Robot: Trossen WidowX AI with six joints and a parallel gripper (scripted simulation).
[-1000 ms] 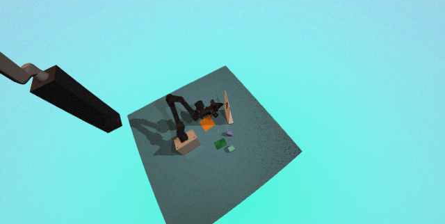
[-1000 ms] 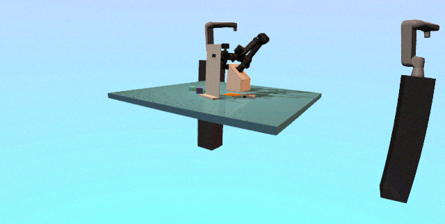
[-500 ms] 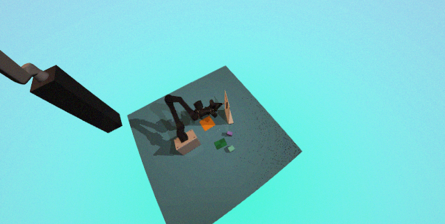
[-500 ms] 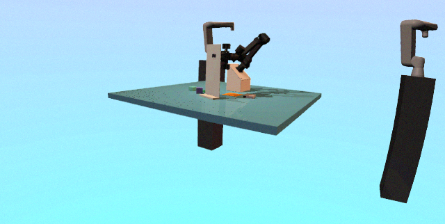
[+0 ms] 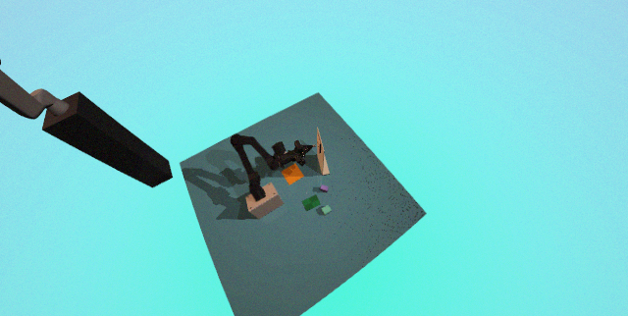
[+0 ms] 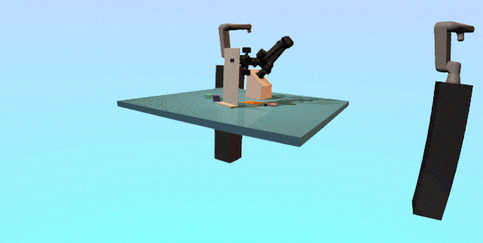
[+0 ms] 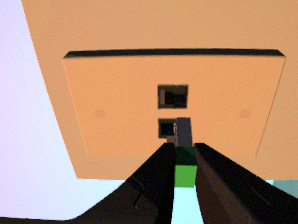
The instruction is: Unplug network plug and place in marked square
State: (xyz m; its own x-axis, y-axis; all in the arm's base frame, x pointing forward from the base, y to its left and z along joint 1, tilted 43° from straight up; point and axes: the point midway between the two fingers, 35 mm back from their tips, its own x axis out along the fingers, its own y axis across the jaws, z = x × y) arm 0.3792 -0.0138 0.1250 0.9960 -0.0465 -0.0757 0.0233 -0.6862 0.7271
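My gripper tip is 160 mm past the orange marked square, 20 mm to the right of it and 280 mm above it. Also, from my gripper tip: upright tan panel (50 mm ahead, 20 mm to the right, 110 mm below); then network plug (10 mm ahead); then purple cube (30 mm behind, 190 mm to the right, 260 mm below).
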